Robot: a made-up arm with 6 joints.
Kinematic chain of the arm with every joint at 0, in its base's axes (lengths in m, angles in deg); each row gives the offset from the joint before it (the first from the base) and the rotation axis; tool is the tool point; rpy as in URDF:
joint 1: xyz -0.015 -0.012 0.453 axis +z
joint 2: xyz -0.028 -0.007 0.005 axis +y
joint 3: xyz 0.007 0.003 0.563 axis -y
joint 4: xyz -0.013 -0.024 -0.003 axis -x
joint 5: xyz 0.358 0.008 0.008 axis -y
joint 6: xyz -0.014 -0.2 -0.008 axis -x
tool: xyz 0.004 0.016 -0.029 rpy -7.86 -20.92 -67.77
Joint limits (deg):
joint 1: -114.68..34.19
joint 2: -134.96..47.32
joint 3: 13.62..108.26
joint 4: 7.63..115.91
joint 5: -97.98..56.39
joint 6: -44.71..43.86
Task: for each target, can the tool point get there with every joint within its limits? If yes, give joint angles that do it. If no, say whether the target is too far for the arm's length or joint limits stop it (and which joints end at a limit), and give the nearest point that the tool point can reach.
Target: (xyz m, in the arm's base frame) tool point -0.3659 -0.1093 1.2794
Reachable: yes | joints -2.76 -37.08 27.74 67.14 9.15 -19.96
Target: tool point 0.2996 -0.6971 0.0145
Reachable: no: joint limits stop it (at a limit: joint 2, joint 3, joint 4) | nearest point 0.2895 -0.6751 0.6262 | short by 0.612 m
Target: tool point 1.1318 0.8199 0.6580
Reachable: no: too far | nearest point 0.6515 0.4475 0.7907 | short by 0.622 m
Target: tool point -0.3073 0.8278 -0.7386
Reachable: no: too far | nearest point -0.2257 0.5934 -0.3021 | short by 0.502 m
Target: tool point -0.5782 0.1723 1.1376
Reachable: yes | joints -28.32 -52.91 27.82 70.28 -38.92 11.33
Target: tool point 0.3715 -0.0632 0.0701
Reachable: no: joint limits stop it (at a limit: joint 1, joint 2, joint 3, joint 4, joint 5, joint 6) | nearest point 0.2339 0.3362 -0.2841 | short by 0.551 m
